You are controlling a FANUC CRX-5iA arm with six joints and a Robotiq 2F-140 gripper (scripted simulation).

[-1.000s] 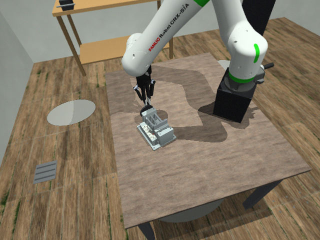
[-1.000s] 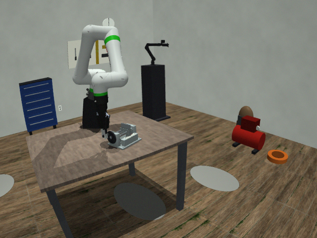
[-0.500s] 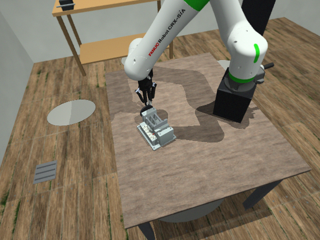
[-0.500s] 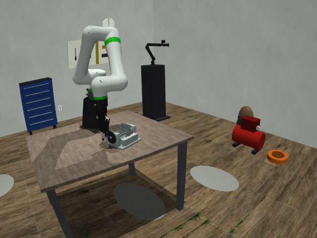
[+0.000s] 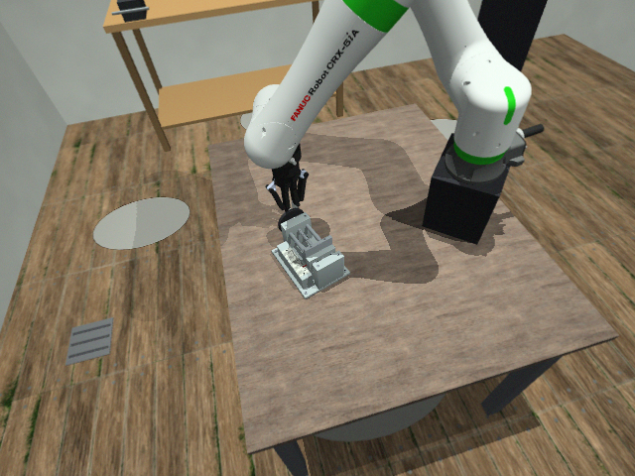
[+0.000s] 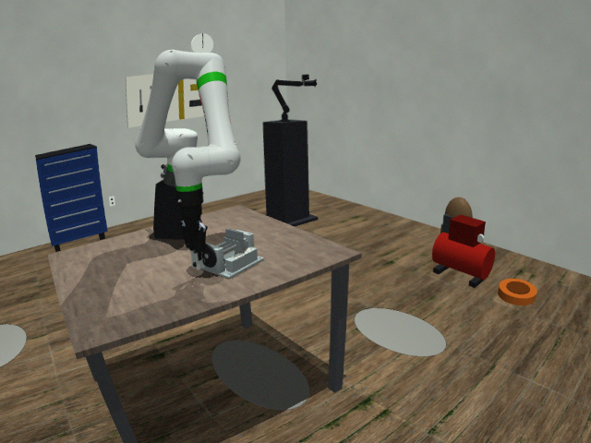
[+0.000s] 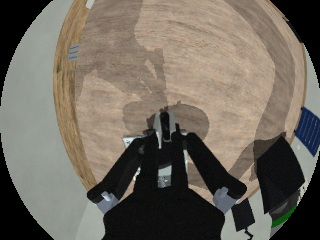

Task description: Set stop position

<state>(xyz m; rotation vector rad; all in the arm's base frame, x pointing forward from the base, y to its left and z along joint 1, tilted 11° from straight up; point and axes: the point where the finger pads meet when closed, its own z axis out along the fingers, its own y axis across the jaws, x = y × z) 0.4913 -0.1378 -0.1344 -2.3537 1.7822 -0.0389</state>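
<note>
Right now my hand is 20 mm to the right of the black handwheel and 10 mm above it.
</note>
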